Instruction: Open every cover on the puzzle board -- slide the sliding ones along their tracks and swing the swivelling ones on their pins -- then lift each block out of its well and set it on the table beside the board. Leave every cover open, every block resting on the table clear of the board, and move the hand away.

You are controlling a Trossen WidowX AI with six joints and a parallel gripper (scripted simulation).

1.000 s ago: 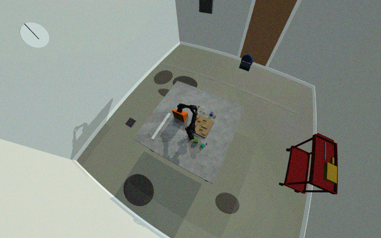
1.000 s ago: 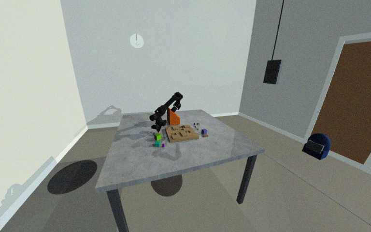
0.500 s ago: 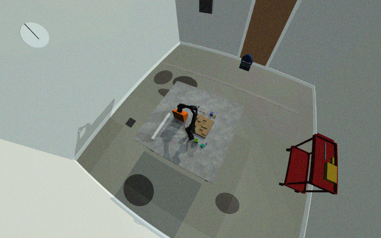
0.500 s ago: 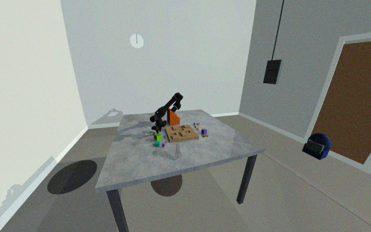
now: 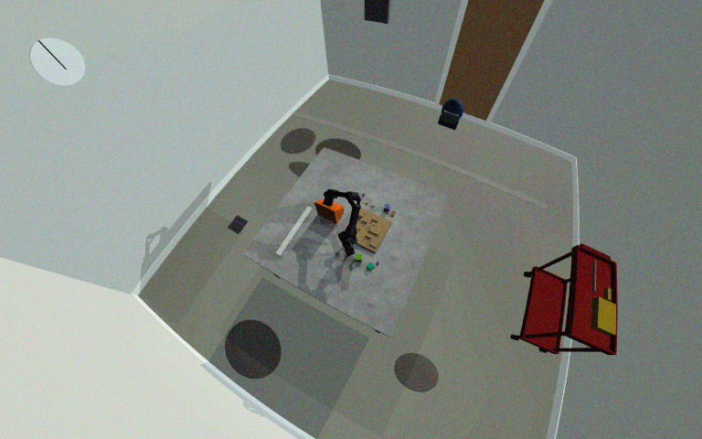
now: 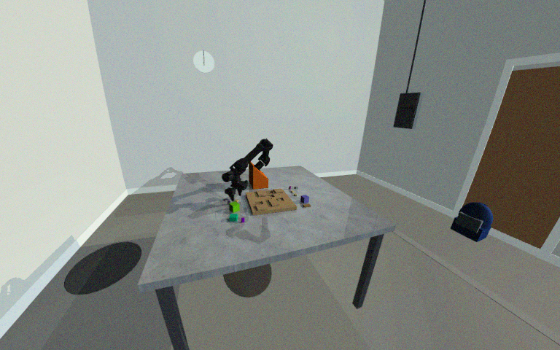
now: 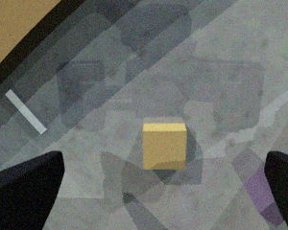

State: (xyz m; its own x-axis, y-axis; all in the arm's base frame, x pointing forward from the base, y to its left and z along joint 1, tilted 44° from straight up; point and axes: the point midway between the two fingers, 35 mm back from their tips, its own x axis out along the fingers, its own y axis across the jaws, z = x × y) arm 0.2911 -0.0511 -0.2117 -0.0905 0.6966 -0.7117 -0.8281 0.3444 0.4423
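The green block lies 120 mm ahead of my gripper tip and 20 mm to the right of it. The rest, counted from my gripper tip: small brown piece 470 mm to the left, 150 mm ahead, 20 mm below; then teal block 230 mm ahead, 30 mm to the right, 10 mm below; then small purple block 260 mm ahead, 30 mm to the left, 10 mm below.
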